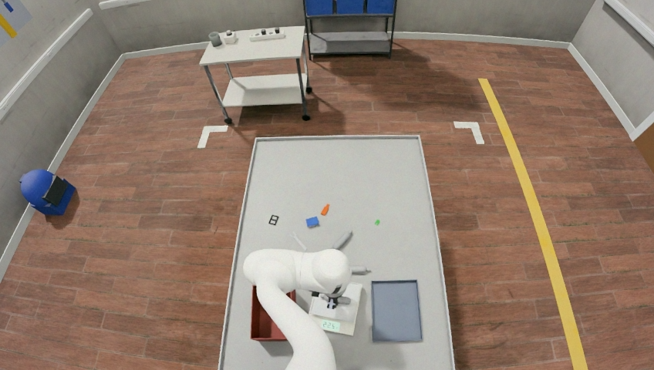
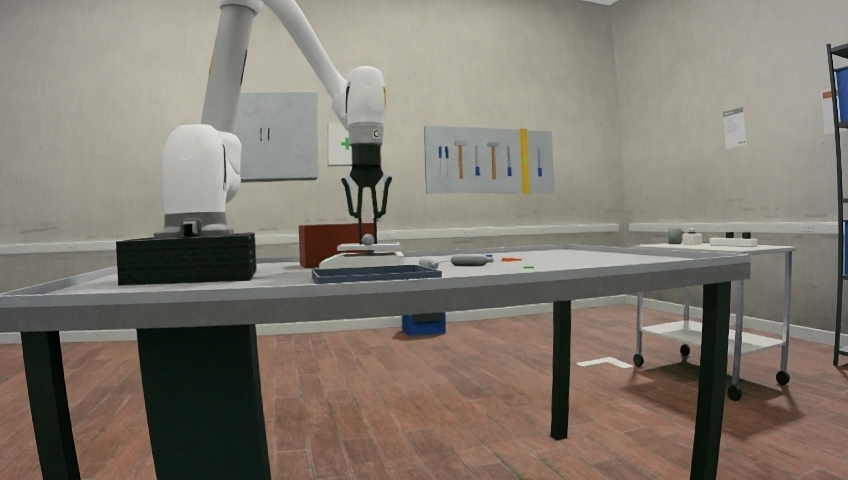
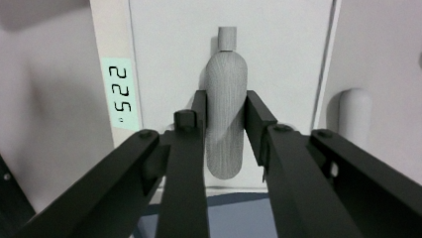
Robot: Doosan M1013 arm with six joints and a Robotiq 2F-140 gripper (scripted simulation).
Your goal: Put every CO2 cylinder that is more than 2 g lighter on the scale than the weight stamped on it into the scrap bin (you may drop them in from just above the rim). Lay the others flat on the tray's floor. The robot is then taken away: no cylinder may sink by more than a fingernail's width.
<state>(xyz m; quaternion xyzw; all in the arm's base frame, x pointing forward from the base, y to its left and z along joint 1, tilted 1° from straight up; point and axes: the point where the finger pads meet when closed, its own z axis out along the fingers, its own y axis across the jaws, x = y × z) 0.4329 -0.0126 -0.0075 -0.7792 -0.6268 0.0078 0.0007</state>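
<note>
Now: the scale platform 50 mm below my hand. The rest, counted from my hand: grey CO2 cylinder: 130 mm ahead, 110 mm to the right, 90 mm below; then scale: 60 mm below, 10 mm behind; then red scrap bin: 230 mm to the left, 70 mm below, 50 mm behind.
</note>
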